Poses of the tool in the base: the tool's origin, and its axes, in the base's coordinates. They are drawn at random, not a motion.
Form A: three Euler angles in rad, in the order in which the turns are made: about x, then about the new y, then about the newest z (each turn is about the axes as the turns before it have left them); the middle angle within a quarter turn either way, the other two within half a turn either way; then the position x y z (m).
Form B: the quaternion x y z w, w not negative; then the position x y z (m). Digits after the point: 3 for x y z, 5 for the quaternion.
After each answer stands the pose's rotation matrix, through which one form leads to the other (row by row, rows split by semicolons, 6 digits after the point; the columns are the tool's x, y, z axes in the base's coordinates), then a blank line. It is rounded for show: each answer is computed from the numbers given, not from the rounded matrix.
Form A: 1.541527 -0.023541 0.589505 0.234 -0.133 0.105
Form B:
0.66414 -0.21045 0.20054 0.68878 0.234 -0.133 0.105
0.830986 -0.555796 -0.023539; -0.003288 0.037406 -0.999295; 0.556284 0.830477 0.029257

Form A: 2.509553 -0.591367 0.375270 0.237 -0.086 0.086
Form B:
0.87638 -0.25858 -0.21665 0.34374 0.237 -0.086 0.086
0.772406 -0.304280 -0.557496; -0.602164 -0.629956 -0.490463; -0.201960 0.714541 -0.669809

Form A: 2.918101 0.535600 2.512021 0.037 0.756 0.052
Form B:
-0.32477 0.90211 -0.18367 0.21674 0.037 0.756 0.052
-0.695090 -0.506345 0.510357; -0.665582 0.721576 -0.190598; -0.271753 -0.472168 -0.838575

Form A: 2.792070 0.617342 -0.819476 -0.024 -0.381 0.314
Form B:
0.83952 0.42221 0.20841 0.27112 -0.024 -0.381 0.314
0.556609 0.595899 0.578870; 0.821917 -0.496465 -0.279240; 0.120989 0.631211 -0.766117

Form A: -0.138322 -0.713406 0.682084 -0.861 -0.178 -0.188
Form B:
-0.17754 -0.30663 0.33541 0.87290 -0.861 -0.178 -0.188
0.586960 -0.476678 -0.654413; 0.694434 0.711963 0.104257; 0.416221 -0.515641 0.748915

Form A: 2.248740 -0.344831 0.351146 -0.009 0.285 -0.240
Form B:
0.86202 -0.22815 -0.07807 0.44583 -0.009 0.285 -0.240
0.883704 -0.323725 -0.338038; -0.462958 -0.498358 -0.733014; 0.068832 0.804265 -0.590272

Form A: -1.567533 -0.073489 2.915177 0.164 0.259 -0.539
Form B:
-0.10555 0.69802 0.70618 0.05419 0.164 0.259 -0.539
-0.971847 -0.223880 -0.073423; -0.070816 -0.019662 0.997296; -0.224718 0.974418 0.003255

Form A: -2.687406 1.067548 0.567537 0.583 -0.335 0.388
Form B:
-0.77317 0.34481 -0.42163 0.32487 0.583 -0.335 0.388
0.406666 -0.259250 0.876021; -0.807143 -0.551136 0.211589; 0.427952 -0.793120 -0.433380

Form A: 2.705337 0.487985 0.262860 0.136 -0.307 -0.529
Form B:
0.94607 -0.07233 0.26134 0.17727 0.136 -0.307 -0.529
0.852939 -0.229514 0.468847; -0.044201 -0.926686 -0.373229; 0.520135 0.297618 -0.800552

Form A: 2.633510 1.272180 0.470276 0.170 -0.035 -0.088
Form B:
0.79196 -0.03621 0.60627 0.06264 0.170 -0.035 -0.088
0.262261 -0.133311 0.955744; 0.018604 -0.989529 -0.143128; 0.964818 0.055318 -0.257035

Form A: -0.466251 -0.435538 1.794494 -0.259 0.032 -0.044
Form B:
-0.30500 0.04518 0.77364 0.55355 -0.259 0.032 -0.044
-0.201127 -0.884053 -0.421898; 0.828930 -0.383093 0.407573; -0.521942 -0.267750 0.809868

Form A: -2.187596 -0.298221 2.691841 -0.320 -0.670 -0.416
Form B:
0.26239 -0.84119 -0.47202 0.02741 -0.320 -0.670 -0.416
-0.860805 -0.415553 -0.293820; -0.467311 0.416707 0.779728; -0.201581 0.808499 -0.552896

